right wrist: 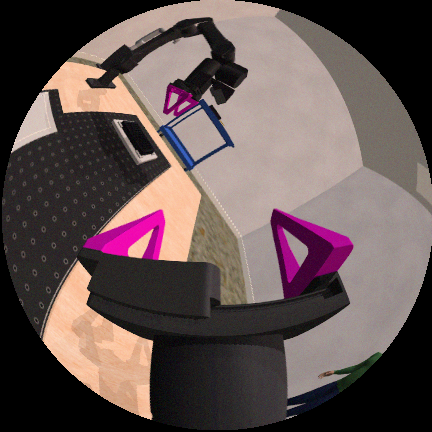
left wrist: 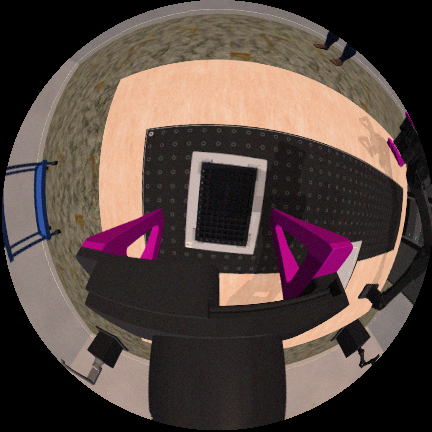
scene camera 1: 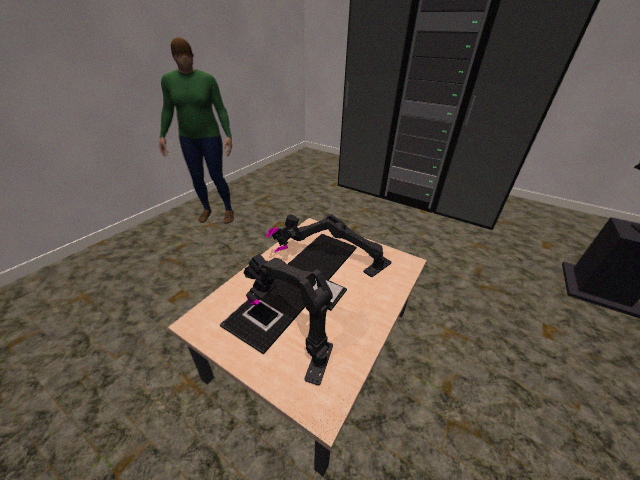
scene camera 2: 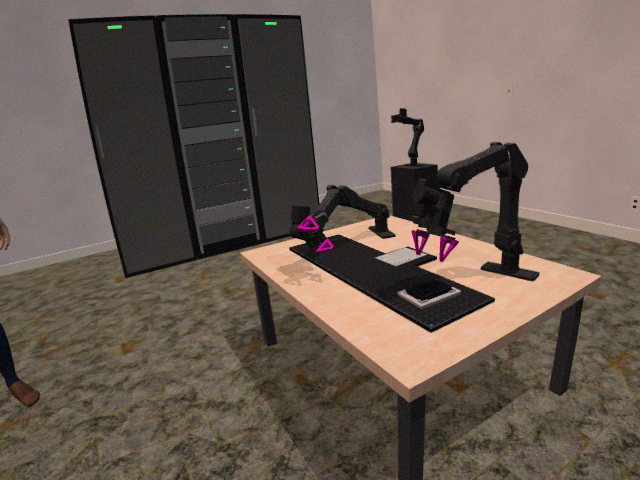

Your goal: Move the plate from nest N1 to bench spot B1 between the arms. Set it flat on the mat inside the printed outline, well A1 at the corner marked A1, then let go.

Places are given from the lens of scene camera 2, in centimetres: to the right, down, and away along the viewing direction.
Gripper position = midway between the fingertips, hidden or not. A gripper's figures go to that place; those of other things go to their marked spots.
my left gripper (scene camera 2: 429, 258): 34, 6, 117
my right gripper (scene camera 2: 325, 238): 2, -1, 135
